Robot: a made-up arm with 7 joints. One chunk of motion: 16 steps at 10 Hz.
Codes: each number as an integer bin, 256 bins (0 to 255) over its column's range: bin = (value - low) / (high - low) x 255, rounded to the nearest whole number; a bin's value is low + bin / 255 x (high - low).
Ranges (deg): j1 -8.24..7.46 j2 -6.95..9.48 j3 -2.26..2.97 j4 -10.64..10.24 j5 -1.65..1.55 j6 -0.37..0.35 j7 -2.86..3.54
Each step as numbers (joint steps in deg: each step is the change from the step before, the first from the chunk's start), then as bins.
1 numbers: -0.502 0.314 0.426 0.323 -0.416 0.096 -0.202
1 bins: 126 113 131 134 98 165 106
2 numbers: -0.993 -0.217 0.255 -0.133 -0.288 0.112 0.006
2 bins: 118 104 123 128 109 171 114
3 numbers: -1.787 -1.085 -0.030 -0.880 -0.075 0.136 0.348
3 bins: 105 91 109 119 126 179 128
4 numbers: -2.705 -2.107 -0.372 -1.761 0.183 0.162 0.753
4 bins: 90 75 92 108 146 188 144
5 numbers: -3.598 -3.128 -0.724 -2.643 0.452 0.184 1.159
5 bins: 75 59 75 98 168 196 160
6 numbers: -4.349 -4.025 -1.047 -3.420 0.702 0.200 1.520
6 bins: 63 45 59 88 187 202 175
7 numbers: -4.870 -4.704 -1.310 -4.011 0.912 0.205 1.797
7 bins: 55 35 46 81 204 204 186
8 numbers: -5.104 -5.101 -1.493 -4.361 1.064 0.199 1.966
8 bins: 51 29 37 77 216 202 192
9 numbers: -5.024 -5.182 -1.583 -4.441 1.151 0.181 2.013
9 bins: 52 27 33 76 223 195 194
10 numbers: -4.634 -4.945 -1.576 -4.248 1.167 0.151 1.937
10 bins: 59 31 33 78 224 185 191
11 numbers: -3.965 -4.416 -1.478 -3.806 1.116 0.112 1.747
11 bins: 69 39 38 83 220 171 184
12 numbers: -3.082 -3.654 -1.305 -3.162 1.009 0.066 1.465
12 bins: 84 51 47 91 212 154 172
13 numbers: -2.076 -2.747 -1.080 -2.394 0.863 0.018 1.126
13 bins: 100 65 58 101 200 137 159
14 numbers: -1.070 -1.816 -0.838 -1.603 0.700 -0.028 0.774
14 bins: 116 80 69 110 187 121 145
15 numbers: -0.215 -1.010 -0.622 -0.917 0.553 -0.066 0.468
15 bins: 130 92 80 119 176 108 133
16 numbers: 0.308 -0.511 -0.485 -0.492 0.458 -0.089 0.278
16 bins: 139 100 87 124 168 100 125
